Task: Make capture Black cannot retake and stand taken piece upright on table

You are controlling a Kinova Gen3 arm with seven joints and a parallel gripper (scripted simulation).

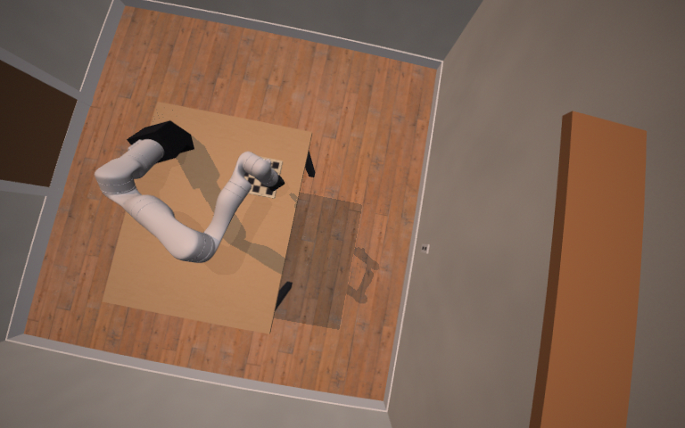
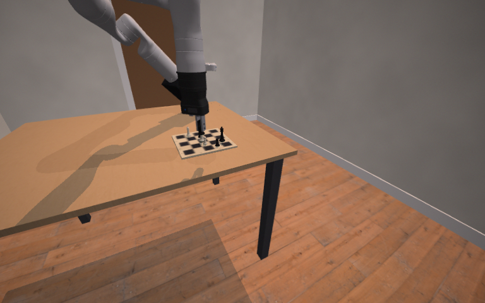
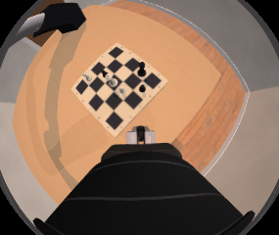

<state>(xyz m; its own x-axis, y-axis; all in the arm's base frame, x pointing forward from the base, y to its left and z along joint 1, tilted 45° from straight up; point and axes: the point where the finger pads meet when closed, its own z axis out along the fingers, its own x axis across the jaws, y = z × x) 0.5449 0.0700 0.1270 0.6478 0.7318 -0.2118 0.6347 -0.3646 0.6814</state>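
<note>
Now: hand 14 cm past the tall white piece, 9 cm above it and 4 cm to the right of it. From my hand the other things lie so: chessboard (14 cm behind, 12 cm below, 4 cm to the left); then black piece (1 cm below).
</note>
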